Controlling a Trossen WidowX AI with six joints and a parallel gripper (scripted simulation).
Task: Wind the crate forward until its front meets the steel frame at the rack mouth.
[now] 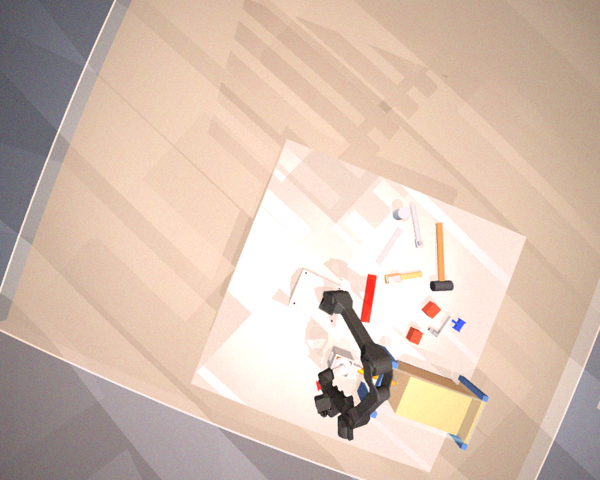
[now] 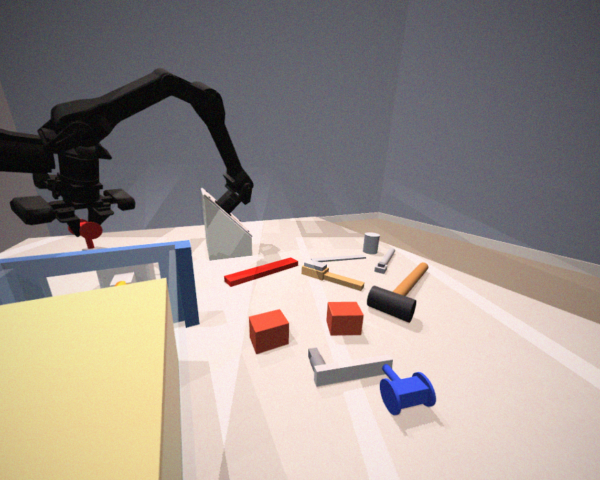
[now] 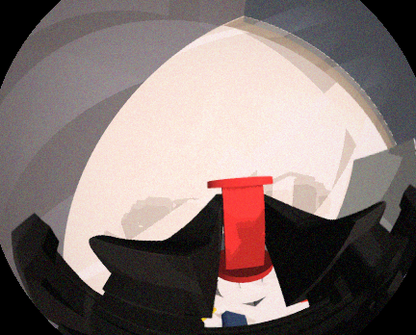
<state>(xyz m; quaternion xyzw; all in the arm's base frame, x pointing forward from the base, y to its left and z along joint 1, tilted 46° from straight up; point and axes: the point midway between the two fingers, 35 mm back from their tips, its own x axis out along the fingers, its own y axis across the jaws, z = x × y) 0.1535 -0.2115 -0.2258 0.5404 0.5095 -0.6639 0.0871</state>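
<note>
Right now my gripper tip is 3 cm short of the winch handle, 4 cm to the right of it and 3 cm above it. From my gripper tip the other things lie so: red knob (1 cm ahead, 1 cm to the left); then winch (5 cm ahead, 8 cm to the left, 10 cm below); then blue steel frame (23 cm ahead, 11 cm to the left, 3 cm below).
</note>
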